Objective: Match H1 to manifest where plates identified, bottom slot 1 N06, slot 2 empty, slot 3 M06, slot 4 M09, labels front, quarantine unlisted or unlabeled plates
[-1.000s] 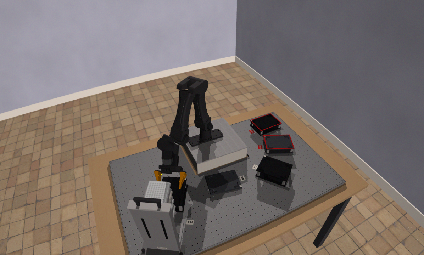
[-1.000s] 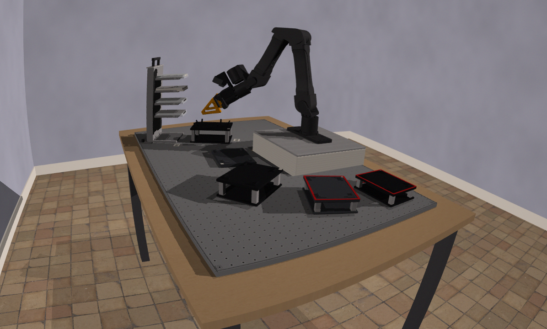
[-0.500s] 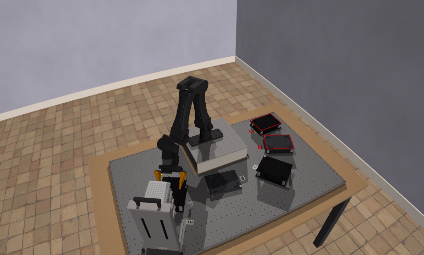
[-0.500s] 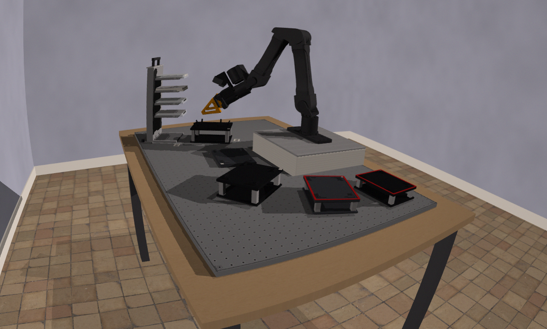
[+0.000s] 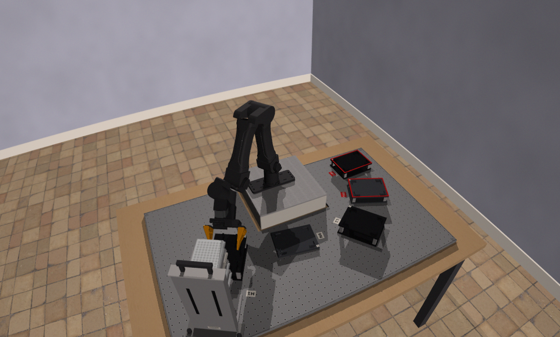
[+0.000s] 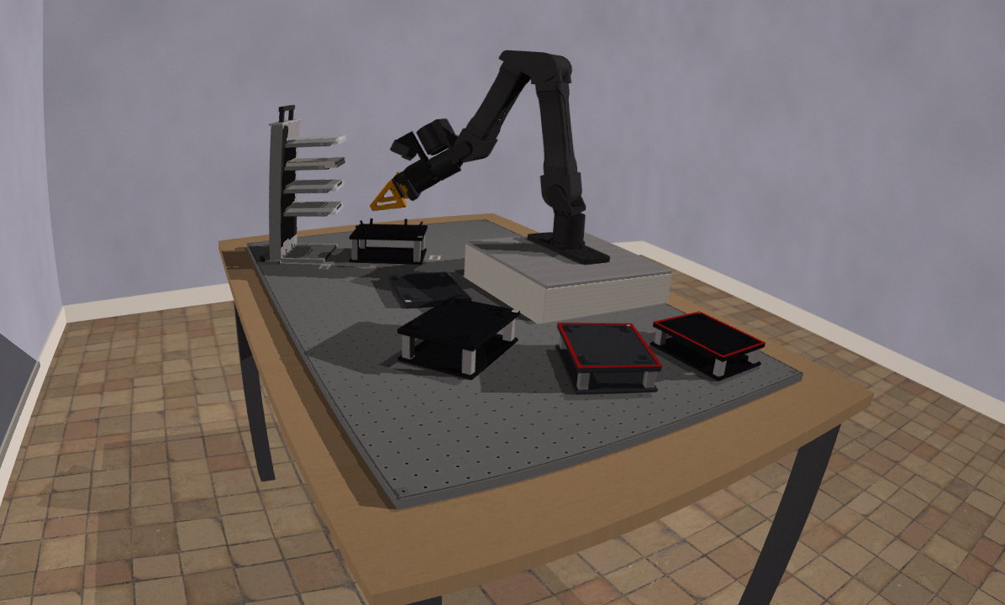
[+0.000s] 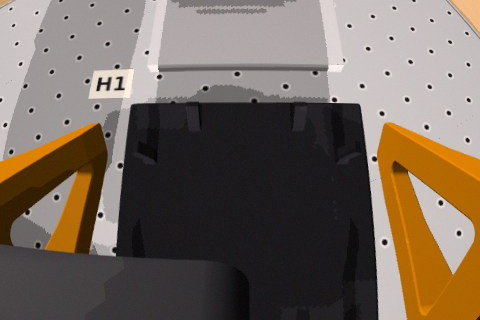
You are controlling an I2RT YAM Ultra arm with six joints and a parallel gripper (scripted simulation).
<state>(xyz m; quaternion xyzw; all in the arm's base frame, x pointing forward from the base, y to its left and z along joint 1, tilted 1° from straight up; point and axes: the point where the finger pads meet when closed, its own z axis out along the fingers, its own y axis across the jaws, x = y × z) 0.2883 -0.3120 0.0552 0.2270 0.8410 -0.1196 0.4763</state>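
Right now my hand is 20 mm past the black regrip nest RG, 10 mm to the right of it and 70 mm above it. The rest, counted from my hand: flat recovery nest N6: 270 mm to the left, 120 mm below; then H1 deck label: 140 mm ahead, 30 mm to the left, 120 mm below; then plate hotel H1: 200 mm ahead, 120 mm to the right, 30 mm above.
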